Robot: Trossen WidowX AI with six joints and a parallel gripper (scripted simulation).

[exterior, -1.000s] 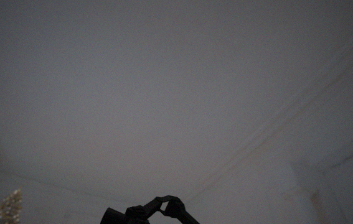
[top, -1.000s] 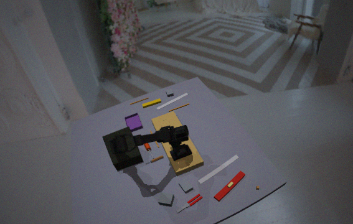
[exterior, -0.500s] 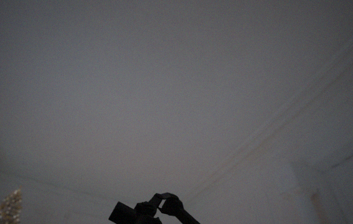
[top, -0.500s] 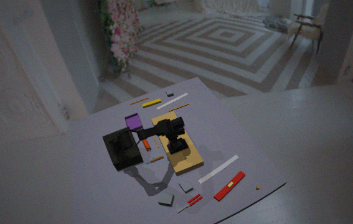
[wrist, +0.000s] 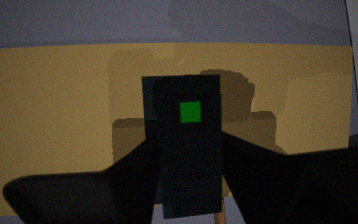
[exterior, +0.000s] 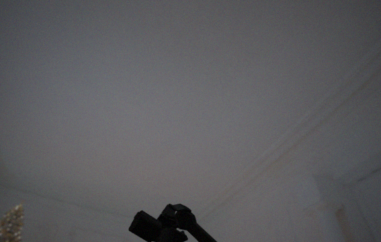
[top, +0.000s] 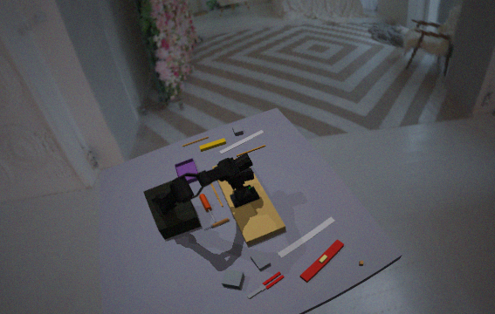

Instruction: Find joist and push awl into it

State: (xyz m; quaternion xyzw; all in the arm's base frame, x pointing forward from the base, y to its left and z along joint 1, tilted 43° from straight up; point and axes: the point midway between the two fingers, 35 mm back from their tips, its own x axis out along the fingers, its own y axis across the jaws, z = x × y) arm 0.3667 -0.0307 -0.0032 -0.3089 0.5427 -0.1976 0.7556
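My gripper tip is now 350 mm to the right of the purple tray, 240 mm past it and 50 mm above it. Round my gripper tip: red level: 440 mm to the right, 180 mm ahead, 50 mm below; then yellow bar: 510 mm to the left, 60 mm below, 50 mm behind; then stud finder: 20 mm above, 10 mm ahead.
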